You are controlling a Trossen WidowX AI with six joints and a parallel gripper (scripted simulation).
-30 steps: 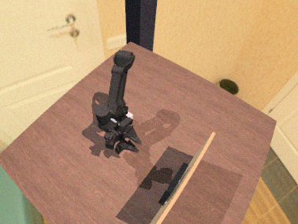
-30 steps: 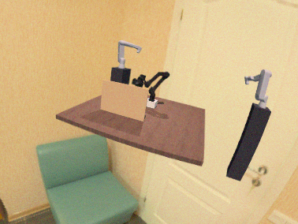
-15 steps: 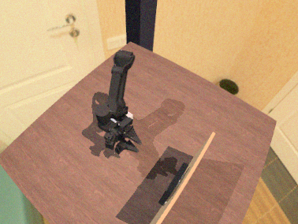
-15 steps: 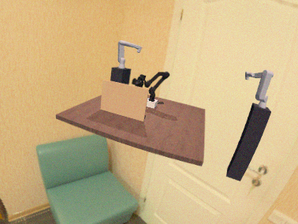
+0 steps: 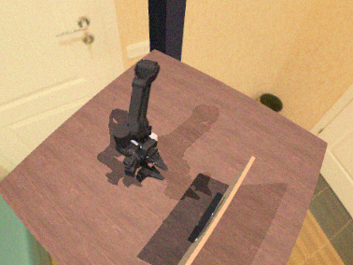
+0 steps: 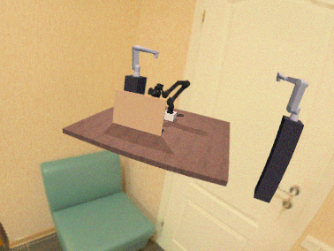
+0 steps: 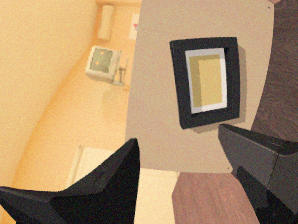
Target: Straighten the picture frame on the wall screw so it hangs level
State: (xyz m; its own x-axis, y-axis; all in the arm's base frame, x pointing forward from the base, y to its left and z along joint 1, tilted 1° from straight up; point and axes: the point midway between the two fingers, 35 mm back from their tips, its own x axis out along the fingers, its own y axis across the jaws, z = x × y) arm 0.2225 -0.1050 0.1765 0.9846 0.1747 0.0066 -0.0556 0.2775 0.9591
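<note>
Now: the picture frame 200 mm ahead of my gripper tip, 90 mm below it and 10 mm to the left of it. Also, from my gripper tip: wall panel 210 mm ahead, 100 mm below, 20 mm to the left.
</note>
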